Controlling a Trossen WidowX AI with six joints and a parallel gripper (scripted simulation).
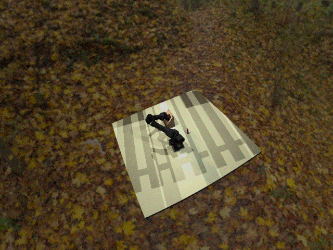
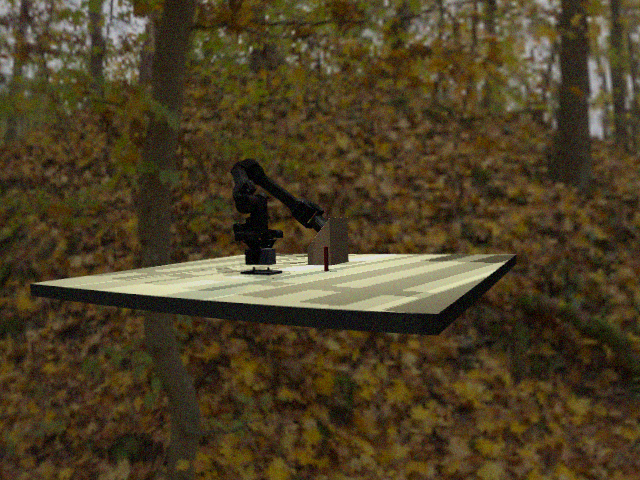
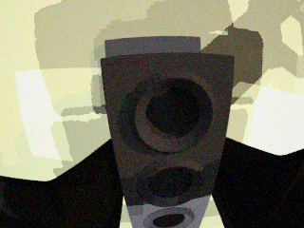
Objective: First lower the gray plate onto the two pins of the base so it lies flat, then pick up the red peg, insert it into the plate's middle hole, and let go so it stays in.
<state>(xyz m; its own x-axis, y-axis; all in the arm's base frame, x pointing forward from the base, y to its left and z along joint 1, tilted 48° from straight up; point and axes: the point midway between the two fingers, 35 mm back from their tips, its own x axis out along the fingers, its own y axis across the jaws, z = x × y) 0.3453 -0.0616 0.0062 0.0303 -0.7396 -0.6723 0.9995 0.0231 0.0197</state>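
Right now my gripper tip is 3 cm above the dark base. The rest, counted from my gripper tip: gray plate: 3 cm above; red peg: 12 cm behind, 17 cm to the left.
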